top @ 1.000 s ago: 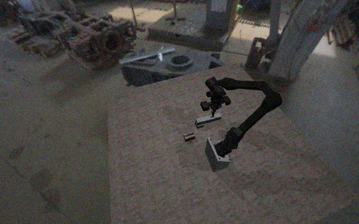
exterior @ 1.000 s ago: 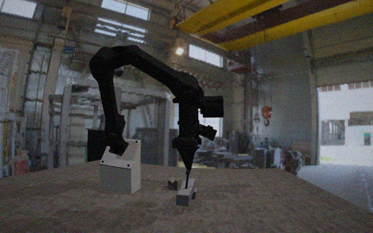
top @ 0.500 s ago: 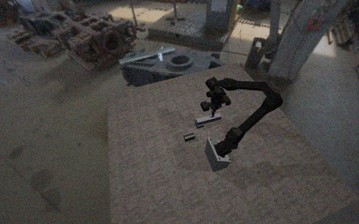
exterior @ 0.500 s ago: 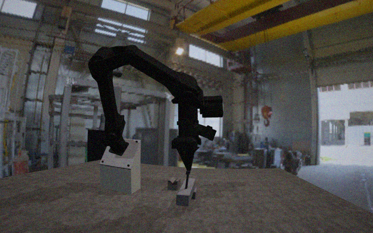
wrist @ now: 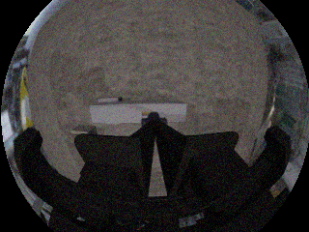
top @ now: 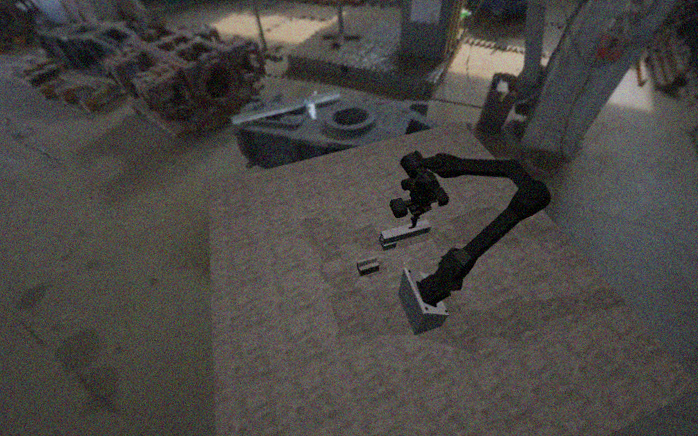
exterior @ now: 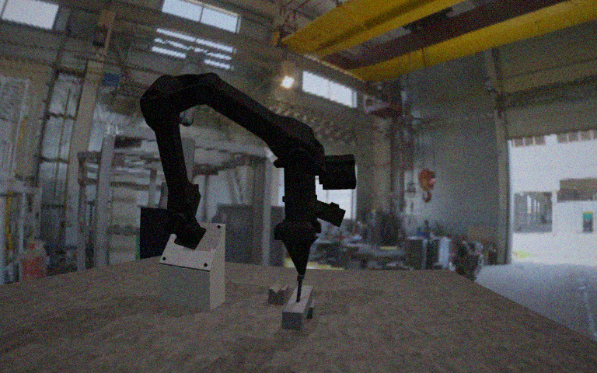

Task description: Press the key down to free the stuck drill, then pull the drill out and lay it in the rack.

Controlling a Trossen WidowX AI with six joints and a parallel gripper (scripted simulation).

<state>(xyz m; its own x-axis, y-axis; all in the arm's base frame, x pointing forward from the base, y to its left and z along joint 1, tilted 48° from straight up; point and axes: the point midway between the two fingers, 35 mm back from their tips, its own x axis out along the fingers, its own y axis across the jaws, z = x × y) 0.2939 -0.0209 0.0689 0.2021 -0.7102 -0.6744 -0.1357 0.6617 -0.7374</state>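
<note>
My gripper tip is now 30 mm above the dark key. The rest, counted from my gripper tip: drill (70 mm below, 60 mm to the left, 10 mm behind); grey holder block (80 mm below, 40 mm to the left, 10 mm behind); grey rack (190 mm to the left, 110 mm behind, 100 mm below).
</note>
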